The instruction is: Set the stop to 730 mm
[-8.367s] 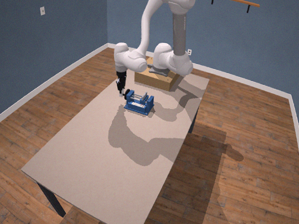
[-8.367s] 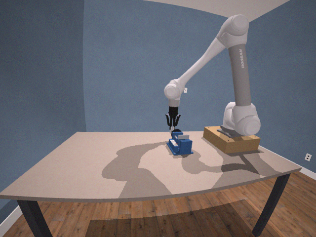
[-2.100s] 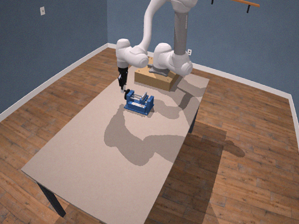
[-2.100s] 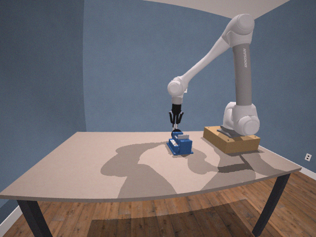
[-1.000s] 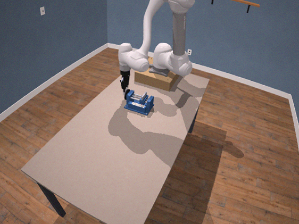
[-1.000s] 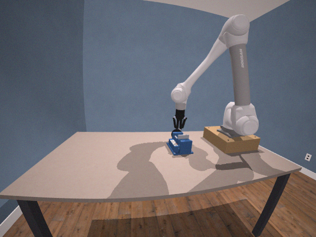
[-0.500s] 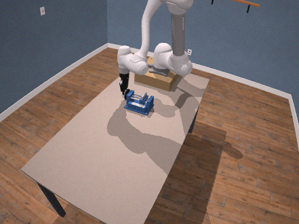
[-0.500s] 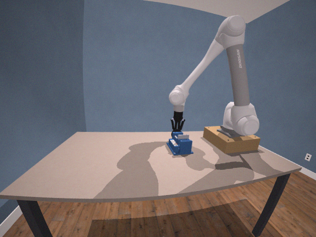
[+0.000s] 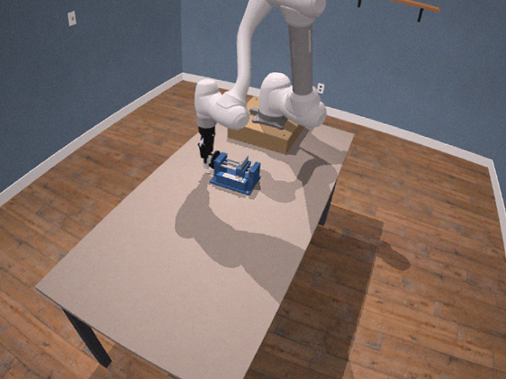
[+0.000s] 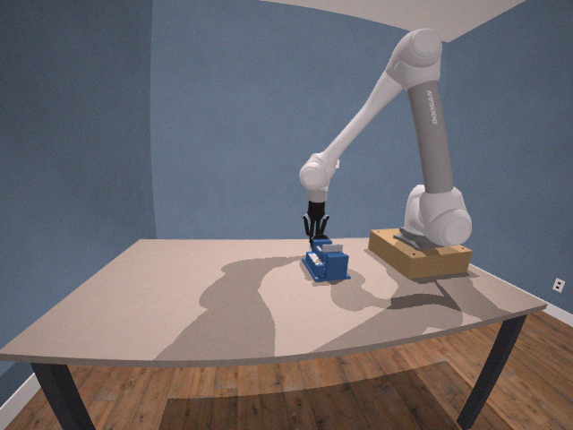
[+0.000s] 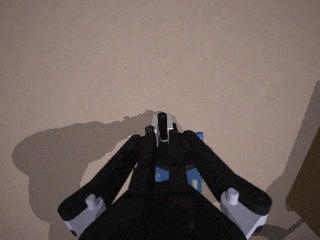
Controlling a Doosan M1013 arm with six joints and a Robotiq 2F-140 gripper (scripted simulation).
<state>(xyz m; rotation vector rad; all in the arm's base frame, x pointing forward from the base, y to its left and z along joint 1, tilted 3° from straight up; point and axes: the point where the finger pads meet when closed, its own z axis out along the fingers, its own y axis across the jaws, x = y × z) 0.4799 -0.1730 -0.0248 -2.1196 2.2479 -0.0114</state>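
Right now my hand is 20 mm to the right of the black handwheel and 10 mm above it. Also, from my hand: grey stop block 180 mm to the left, 30 mm above.
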